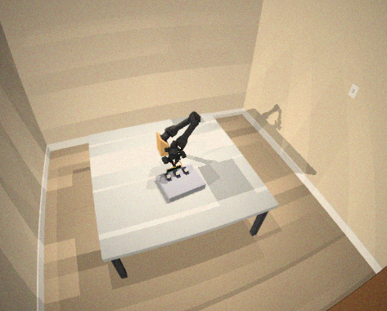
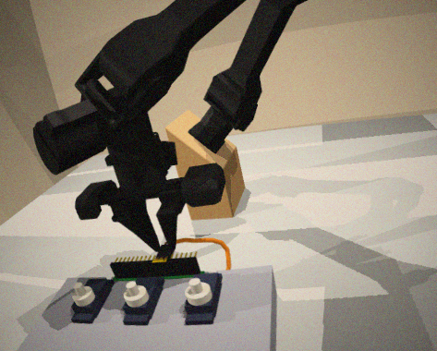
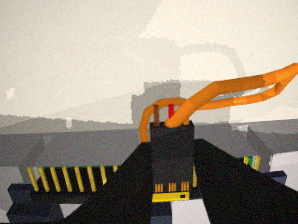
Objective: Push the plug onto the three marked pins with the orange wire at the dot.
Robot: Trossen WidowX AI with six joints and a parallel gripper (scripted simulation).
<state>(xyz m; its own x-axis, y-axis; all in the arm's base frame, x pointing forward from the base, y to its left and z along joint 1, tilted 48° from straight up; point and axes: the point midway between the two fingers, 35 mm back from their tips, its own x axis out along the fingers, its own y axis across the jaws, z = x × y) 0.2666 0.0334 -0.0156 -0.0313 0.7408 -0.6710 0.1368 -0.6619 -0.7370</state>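
My gripper tip is 3 cm short of the yellow band. The rest, counted from my gripper tip: grey printed holder (19 cm ahead, 5 cm below, 1 cm to the left); then black header (3 cm ahead, 1 cm to the right, 1 cm below).
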